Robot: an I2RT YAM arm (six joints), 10 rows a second.
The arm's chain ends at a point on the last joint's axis. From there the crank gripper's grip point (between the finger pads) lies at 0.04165 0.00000 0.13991 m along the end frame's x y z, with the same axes.
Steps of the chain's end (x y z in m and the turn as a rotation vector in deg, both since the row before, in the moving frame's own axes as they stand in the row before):
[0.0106, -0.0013, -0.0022, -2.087, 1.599, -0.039]
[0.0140, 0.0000, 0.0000, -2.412, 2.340, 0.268]
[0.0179, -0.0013, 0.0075, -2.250, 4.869, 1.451]
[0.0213, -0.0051, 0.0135, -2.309, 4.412, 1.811]
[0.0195, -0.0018, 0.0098, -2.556, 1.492, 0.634]
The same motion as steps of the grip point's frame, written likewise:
[0.0145, 0.0037, -0.0035, -2.087, 1.599, -0.039]
[0.0197, 0.0061, -0.0019, -2.412, 2.340, 0.268]
[0.0295, 0.0053, 0.0033, -2.250, 4.869, 1.451]
[0.0318, 0.0020, 0.0097, -2.309, 4.412, 1.811]
[0.0231, 0.0049, 0.0085, -2.556, 1.492, 0.634]

